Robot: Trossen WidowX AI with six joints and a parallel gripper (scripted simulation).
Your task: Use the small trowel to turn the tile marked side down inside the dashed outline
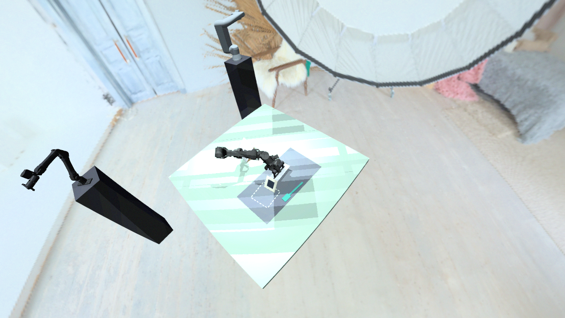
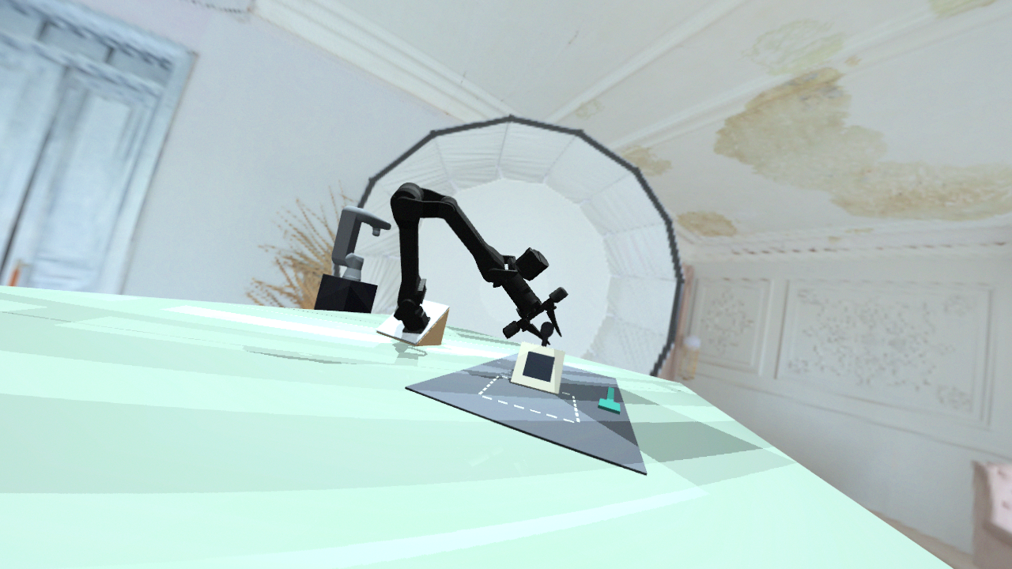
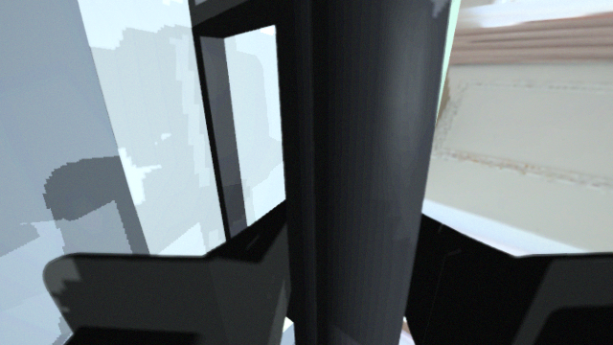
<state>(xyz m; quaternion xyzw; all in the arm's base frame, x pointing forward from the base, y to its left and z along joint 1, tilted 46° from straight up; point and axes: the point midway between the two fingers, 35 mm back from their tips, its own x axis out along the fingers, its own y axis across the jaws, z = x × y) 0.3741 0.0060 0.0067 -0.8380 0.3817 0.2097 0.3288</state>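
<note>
The white tile lies 2 cm behind my gripper tip, 10 cm to the right of it and 6 cm below it. From my gripper tip the other things lie so: teal trowel (14 cm ahead, 5 cm to the right, 9 cm below); then grey mat (1 cm ahead, 2 cm to the right, 12 cm below).
</note>
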